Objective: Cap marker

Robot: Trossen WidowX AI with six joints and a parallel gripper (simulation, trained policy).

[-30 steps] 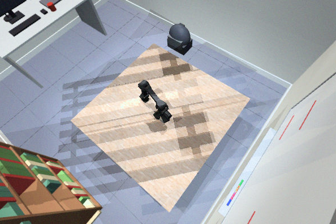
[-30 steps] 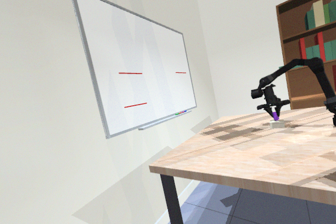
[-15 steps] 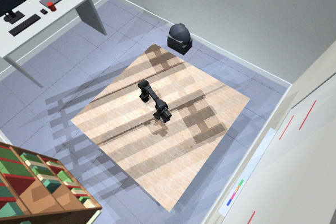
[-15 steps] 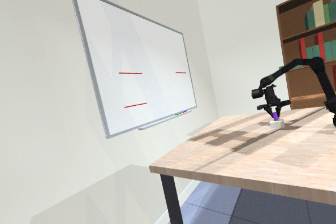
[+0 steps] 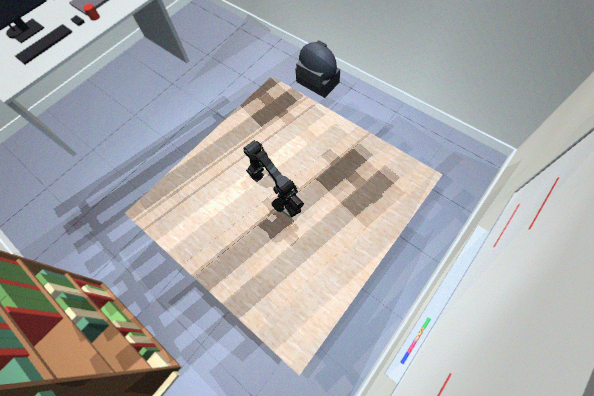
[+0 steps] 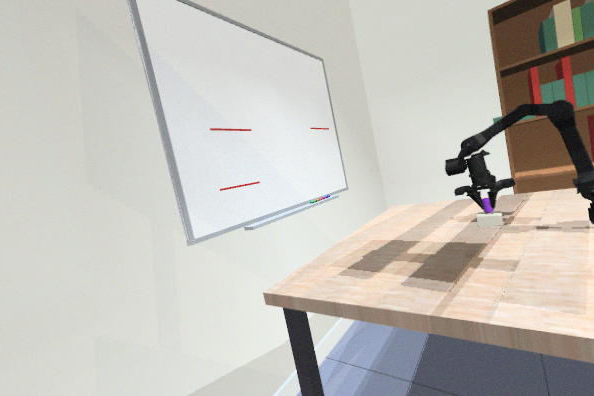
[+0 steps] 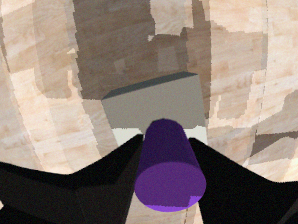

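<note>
My gripper tip is 20 mm below the purple cap. Round my gripper tip: white holder block 40 mm below.
</note>
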